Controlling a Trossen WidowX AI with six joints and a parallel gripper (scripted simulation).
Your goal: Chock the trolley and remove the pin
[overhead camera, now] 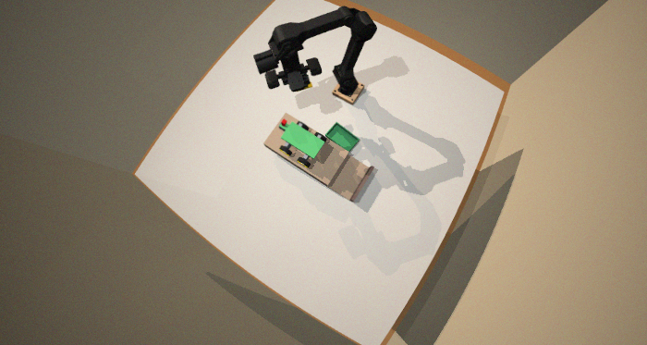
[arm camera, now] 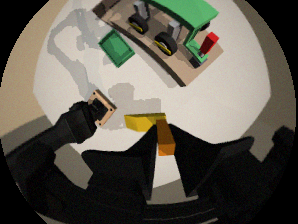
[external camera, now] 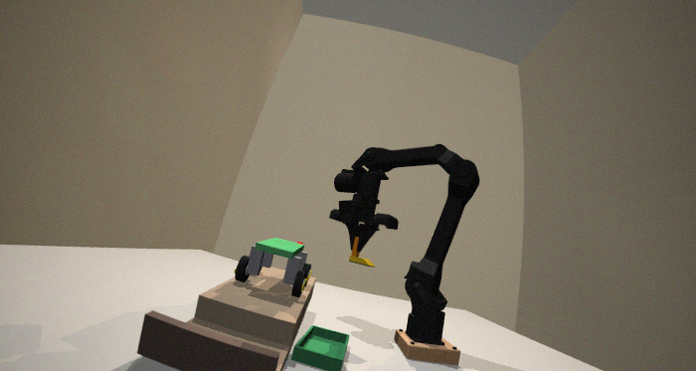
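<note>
Right now the yellow chock is 2 cm behind my gripper tip, 1 cm to the left of it and 1 cm below it. Round my gripper tip: brown ramp 16 cm ahead, 13 cm to the left, 13 cm below; then trolley 16 cm ahead, 12 cm to the left, 6 cm below; then red-headed stop pin 14 cm ahead, 3 cm to the left, 5 cm below.
</note>
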